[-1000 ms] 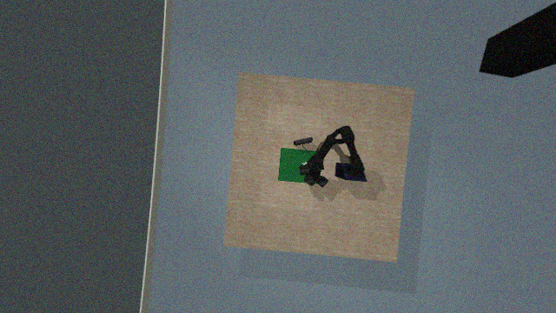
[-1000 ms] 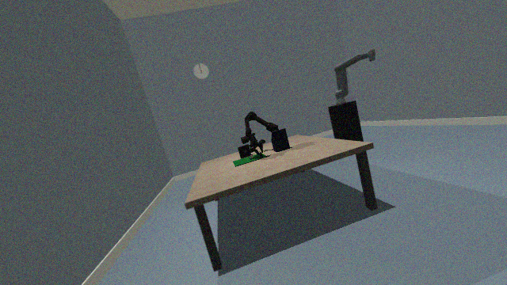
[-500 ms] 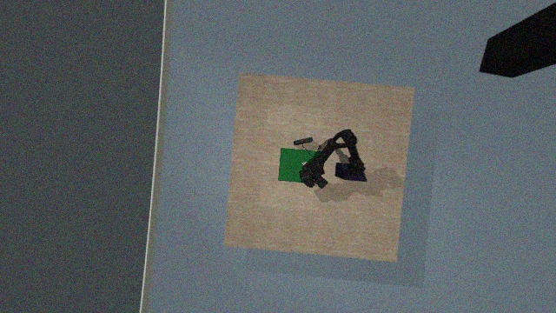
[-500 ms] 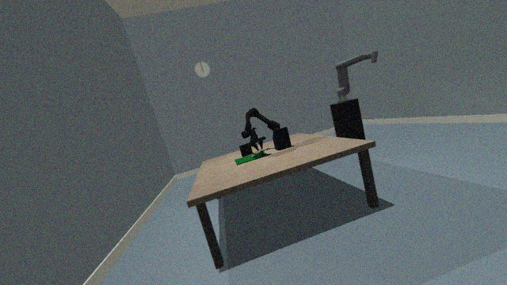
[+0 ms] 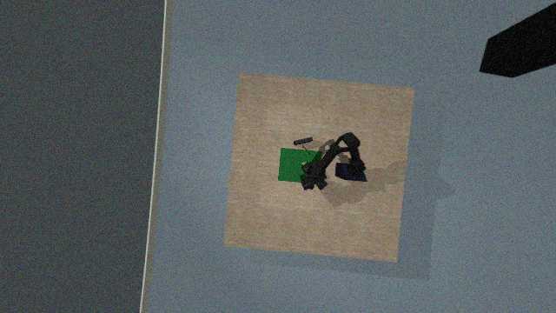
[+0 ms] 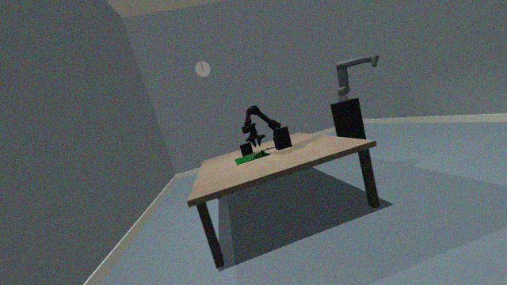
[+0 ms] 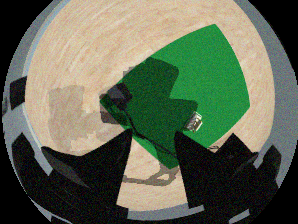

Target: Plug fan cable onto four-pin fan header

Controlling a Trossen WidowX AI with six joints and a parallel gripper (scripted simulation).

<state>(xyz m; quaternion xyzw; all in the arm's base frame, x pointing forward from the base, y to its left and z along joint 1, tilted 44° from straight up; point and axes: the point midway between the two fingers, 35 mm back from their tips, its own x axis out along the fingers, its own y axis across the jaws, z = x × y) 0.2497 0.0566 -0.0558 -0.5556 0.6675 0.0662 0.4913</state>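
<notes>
The dark plug is 70 mm below my gripper tip, 50 mm to the left of it and 30 mm behind it. From my gripper tip the other things lie so: green board: 100 mm below, 90 mm ahead, 40 mm to the right; dark fan: 210 mm to the right, 110 mm ahead, 30 mm below; white fan header: 90 mm below, 70 mm to the right, 50 mm ahead.
</notes>
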